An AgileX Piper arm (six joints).
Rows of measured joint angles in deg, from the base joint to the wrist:
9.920, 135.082, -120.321, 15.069, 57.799, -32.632
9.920, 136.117, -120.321, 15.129, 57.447, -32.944
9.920, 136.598, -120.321, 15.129, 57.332, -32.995
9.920, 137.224, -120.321, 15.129, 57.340, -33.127
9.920, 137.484, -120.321, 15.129, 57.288, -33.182
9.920, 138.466, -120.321, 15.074, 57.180, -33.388
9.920, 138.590, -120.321, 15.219, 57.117, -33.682
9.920, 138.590, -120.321, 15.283, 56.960, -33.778
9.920, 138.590, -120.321, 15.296, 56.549, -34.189
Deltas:
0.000, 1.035, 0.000, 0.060, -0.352, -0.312
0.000, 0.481, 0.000, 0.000, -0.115, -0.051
0.000, 0.626, 0.000, 0.000, 0.008, -0.132
0.000, 0.260, 0.000, 0.000, -0.052, -0.055
0.000, 0.982, 0.000, -0.055, -0.108, -0.206
0.000, 0.124, 0.000, 0.145, -0.063, -0.294
0.000, 0.000, 0.000, 0.064, -0.157, -0.096
0.000, 0.000, 0.000, 0.013, -0.411, -0.411

